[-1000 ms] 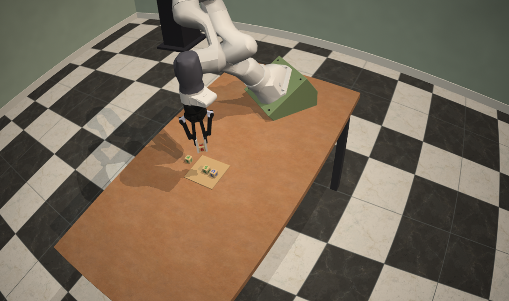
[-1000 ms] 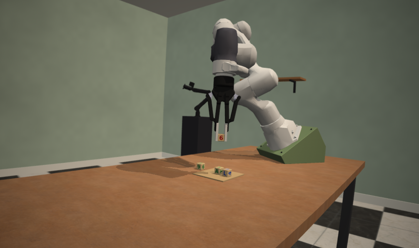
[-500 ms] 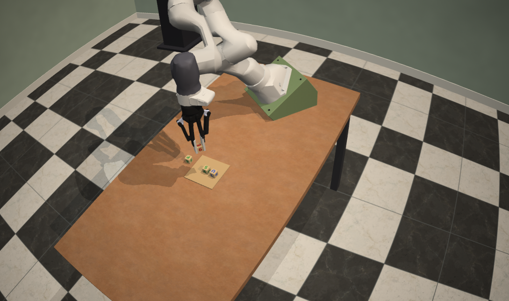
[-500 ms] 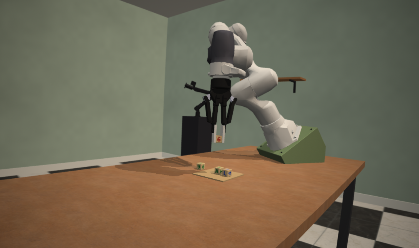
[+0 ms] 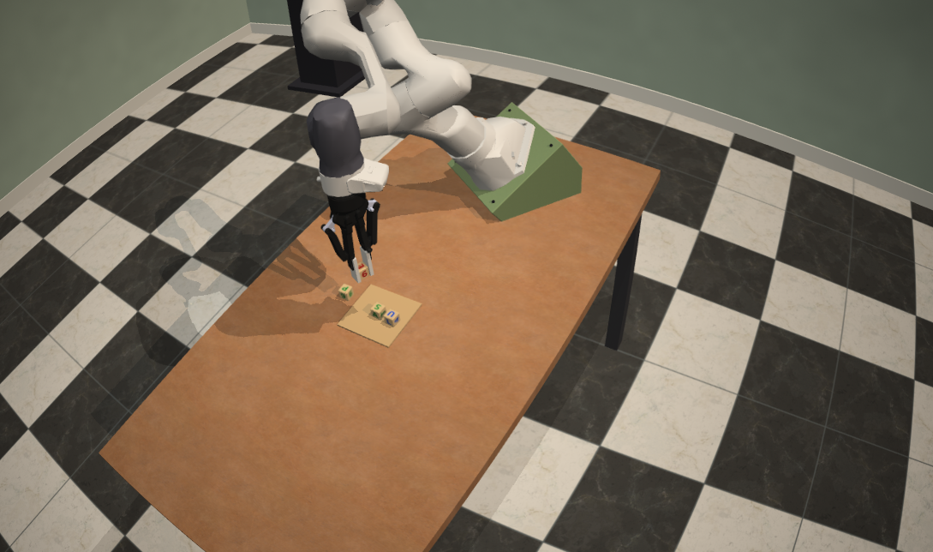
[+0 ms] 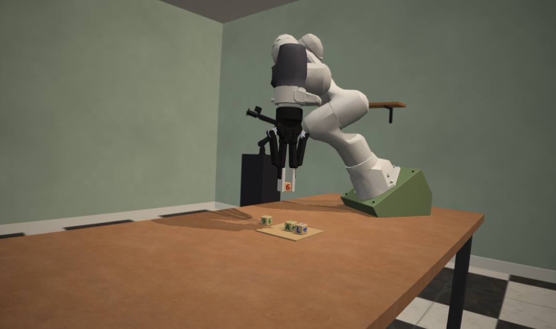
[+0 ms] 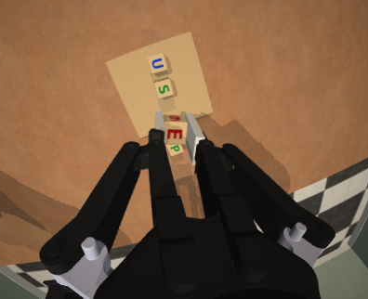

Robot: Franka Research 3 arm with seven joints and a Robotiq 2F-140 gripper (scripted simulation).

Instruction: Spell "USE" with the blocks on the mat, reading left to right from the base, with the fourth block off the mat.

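The S block lies 2 cm to the left of my hand and 13 cm below it. Also, from my hand: U block: 1 cm ahead, 6 cm to the left, 13 cm below; E block: 2 cm below; mat: 2 cm to the left, 14 cm below.
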